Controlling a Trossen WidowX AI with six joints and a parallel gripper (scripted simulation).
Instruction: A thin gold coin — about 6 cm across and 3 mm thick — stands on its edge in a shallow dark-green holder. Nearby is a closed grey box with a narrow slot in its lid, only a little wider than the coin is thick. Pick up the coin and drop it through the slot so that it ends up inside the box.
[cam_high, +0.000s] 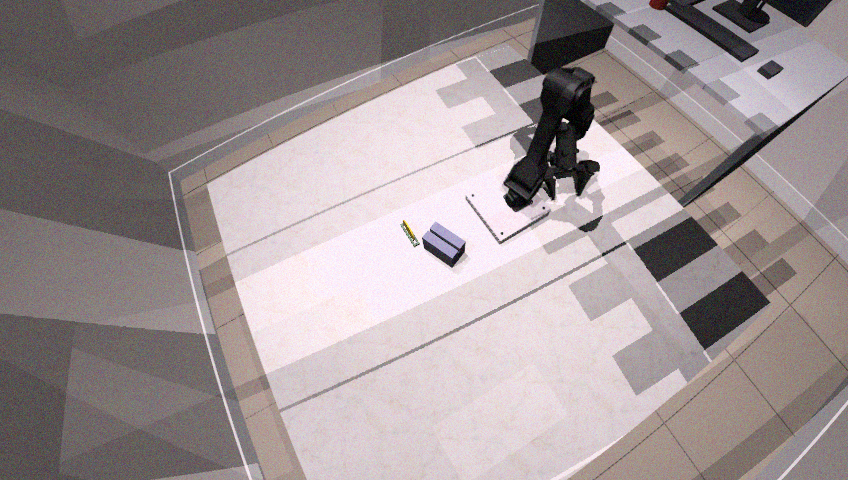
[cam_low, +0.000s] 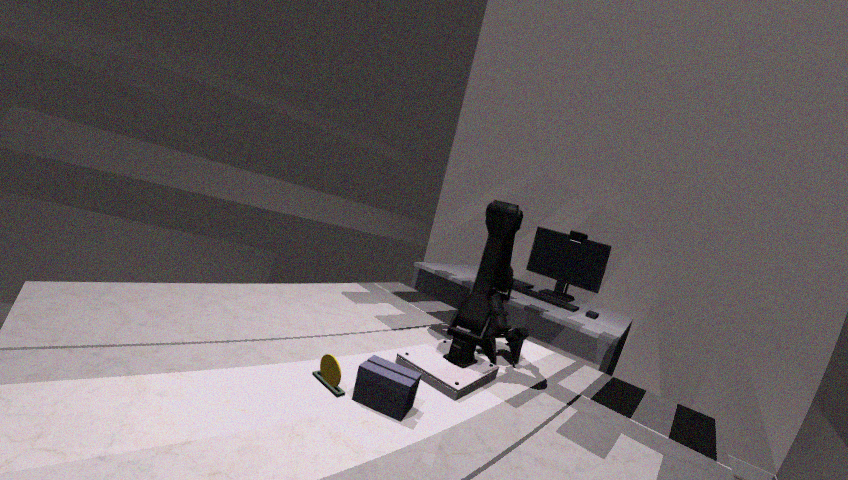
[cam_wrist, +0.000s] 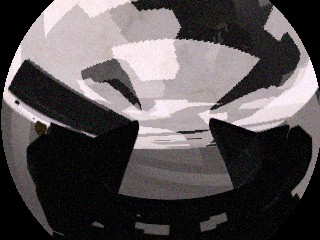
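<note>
Right now the thin gold coin is 460 mm ahead of my gripper tip, 140 mm to the right of it and 20 mm above it.
</note>
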